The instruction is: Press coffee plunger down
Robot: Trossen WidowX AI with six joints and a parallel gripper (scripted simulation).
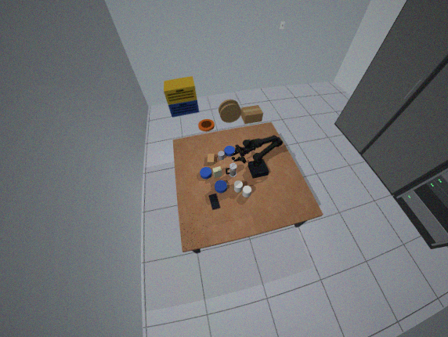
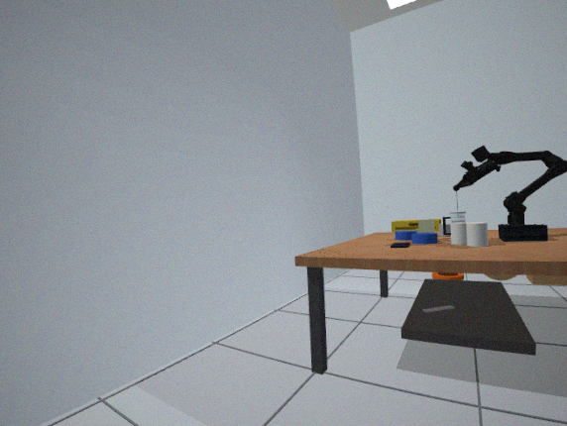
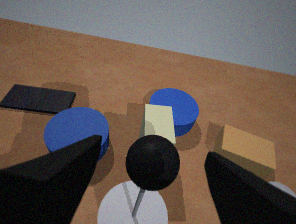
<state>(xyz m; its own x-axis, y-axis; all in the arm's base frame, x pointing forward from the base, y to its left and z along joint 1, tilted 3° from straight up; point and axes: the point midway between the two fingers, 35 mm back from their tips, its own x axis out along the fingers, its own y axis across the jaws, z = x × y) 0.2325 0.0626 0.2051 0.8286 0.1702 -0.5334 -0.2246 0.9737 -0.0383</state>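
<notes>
The coffee press is 1 cm ahead of my gripper tip and 13 cm below it. From my gripper tip the other things lie so: black flat slab (19 cm ahead, 30 cm to the left, 26 cm below); pale box (15 cm ahead, 1 cm to the left, 21 cm below); tan block (22 cm ahead, 19 cm to the right, 24 cm below).
</notes>
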